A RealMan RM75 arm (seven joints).
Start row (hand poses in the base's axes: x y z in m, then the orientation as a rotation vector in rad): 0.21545 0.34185 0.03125 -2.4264 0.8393 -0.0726
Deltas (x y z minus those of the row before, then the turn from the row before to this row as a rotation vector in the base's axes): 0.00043 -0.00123 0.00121 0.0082 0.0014 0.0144; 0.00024 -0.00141 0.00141 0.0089 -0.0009 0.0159; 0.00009 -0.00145 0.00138 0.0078 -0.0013 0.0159; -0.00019 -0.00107 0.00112 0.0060 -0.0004 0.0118; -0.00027 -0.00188 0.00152 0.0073 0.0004 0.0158; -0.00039 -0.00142 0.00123 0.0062 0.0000 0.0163; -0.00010 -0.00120 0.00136 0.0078 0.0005 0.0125; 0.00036 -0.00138 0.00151 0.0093 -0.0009 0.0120; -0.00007 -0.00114 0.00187 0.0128 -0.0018 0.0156; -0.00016 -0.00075 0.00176 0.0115 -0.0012 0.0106; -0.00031 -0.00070 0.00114 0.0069 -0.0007 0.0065; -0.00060 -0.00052 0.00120 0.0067 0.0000 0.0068; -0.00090 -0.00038 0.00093 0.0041 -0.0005 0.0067; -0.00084 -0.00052 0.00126 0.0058 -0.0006 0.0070; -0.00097 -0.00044 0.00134 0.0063 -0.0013 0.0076; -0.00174 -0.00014 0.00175 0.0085 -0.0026 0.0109; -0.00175 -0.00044 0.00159 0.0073 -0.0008 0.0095
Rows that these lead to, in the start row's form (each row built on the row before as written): 0.21588 0.34062 0.03246 -2.4248 0.8211 -0.0619; 0.21612 0.33921 0.03387 -2.4225 0.8000 -0.0531; 0.21621 0.33776 0.03525 -2.4210 0.7789 -0.0453; 0.21602 0.33669 0.03637 -2.4197 0.7635 -0.0388; 0.21575 0.33481 0.03789 -2.4187 0.7434 -0.0292; 0.21536 0.33339 0.03912 -2.4187 0.7227 -0.0204; 0.21526 0.33219 0.04048 -2.4158 0.7066 -0.0119; 0.21562 0.33081 0.04199 -2.4109 0.6903 -0.0048; 0.21555 0.32967 0.04386 -2.4037 0.6687 0.0039; 0.21539 0.32892 0.04562 -2.3960 0.6537 0.0107; 0.21508 0.32822 0.04676 -2.3914 0.6446 0.0148; 0.21448 0.32770 0.04796 -2.3872 0.6355 0.0198; 0.21358 0.32732 0.04889 -2.3853 0.6267 0.0234; 0.21274 0.32680 0.05015 -2.3819 0.6172 0.0275; 0.21177 0.32636 0.05149 -2.3780 0.6066 0.0312; 0.21003 0.32622 0.05324 -2.3728 0.5912 0.0354; 0.20828 0.32578 0.05483 -2.3685 0.5785 0.0408
